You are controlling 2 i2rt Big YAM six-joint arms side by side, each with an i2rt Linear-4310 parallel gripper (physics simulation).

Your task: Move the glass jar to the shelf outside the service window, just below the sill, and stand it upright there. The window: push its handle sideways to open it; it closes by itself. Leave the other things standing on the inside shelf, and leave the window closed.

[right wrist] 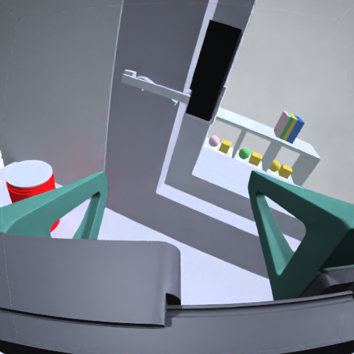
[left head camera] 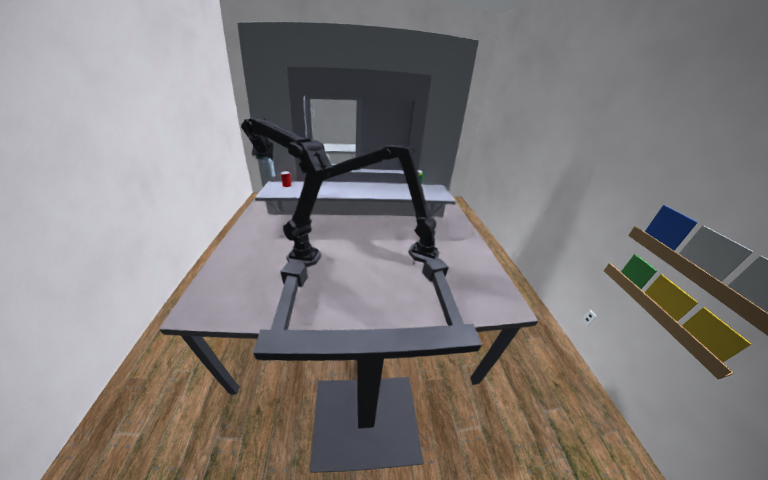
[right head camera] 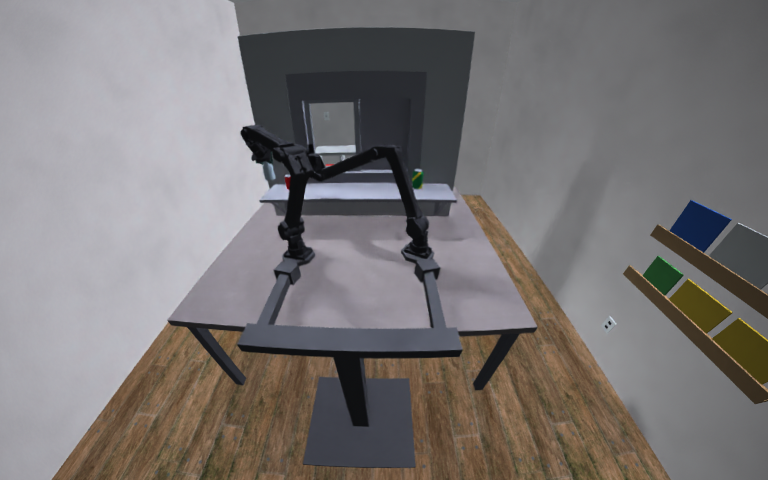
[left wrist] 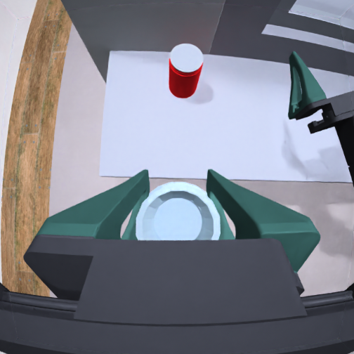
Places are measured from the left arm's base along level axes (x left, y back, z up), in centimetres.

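Pixels of known places: left gripper, fingertip midpoint: (left head camera: 269, 159) (right head camera: 269, 163); left arm's base, link origin: (left head camera: 303, 254) (right head camera: 298, 254); right arm's base, link origin: (left head camera: 424, 251) (right head camera: 418, 251).
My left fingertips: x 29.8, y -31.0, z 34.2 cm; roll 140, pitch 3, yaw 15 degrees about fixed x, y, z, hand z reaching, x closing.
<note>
For each thing: its middle in the pictures, then the offset to it from my left fingertips. Level surfaces: height alone.
- glass jar, body centre: (left head camera: 268, 165) (right head camera: 268, 169) dy +3.1, dx -0.9, dz -2.2 cm
- shelf, surface height: dz -23.1 cm
- red can, body centre: (left head camera: 286, 179) dy -19.4, dx +2.9, dz -18.7 cm
- green can, body centre: (right head camera: 417, 179) dy -38.0, dx -78.7, dz -17.0 cm
My left gripper (left head camera: 263, 153) (left wrist: 177, 177) is shut on the glass jar (left head camera: 267, 166) (right head camera: 269, 170) (left wrist: 177, 220), held high at the left, in front of the inside shelf (left head camera: 351, 192) (right head camera: 362, 191) (left wrist: 140, 125). In the left wrist view the jar's round rim shows between the fingers. My right gripper (right wrist: 177, 178) is open and empty above the inside shelf, away from the black window handle (right wrist: 214, 70). The handle is at the left side of the bright window area (left head camera: 334, 121) (right head camera: 333, 124); I cannot tell whether a clear pane covers it. A pale surface (right wrist: 225, 174) shows beyond the window frame.
A red can (left head camera: 286, 179) (left wrist: 184, 85) (right wrist: 31, 182) stands on the inside shelf at the left, and a green can (right head camera: 417, 178) at the right. A pale bar (right wrist: 157, 90) sticks out left beside the handle. A grey wall surrounds the window.
</note>
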